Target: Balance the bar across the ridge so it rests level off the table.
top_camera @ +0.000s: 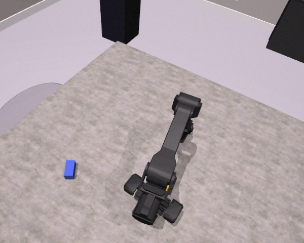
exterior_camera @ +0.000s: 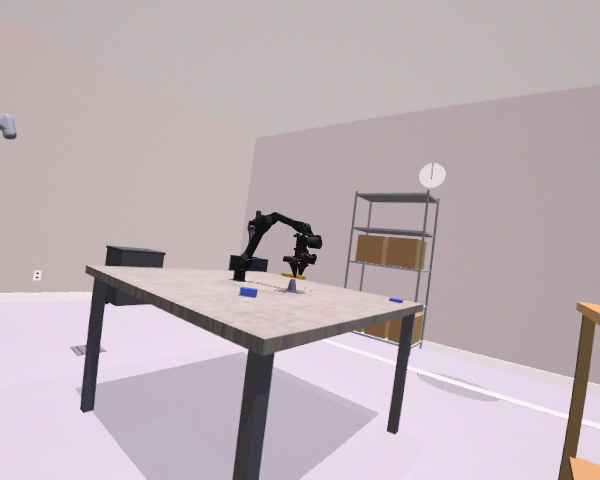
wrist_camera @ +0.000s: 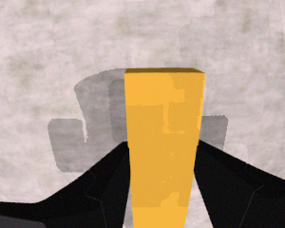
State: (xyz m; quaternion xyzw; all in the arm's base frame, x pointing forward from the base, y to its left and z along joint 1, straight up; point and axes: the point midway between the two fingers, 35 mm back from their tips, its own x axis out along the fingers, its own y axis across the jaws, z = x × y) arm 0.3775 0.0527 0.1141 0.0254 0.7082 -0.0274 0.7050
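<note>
My gripper tip is 3 cm past the orange bar.
</note>
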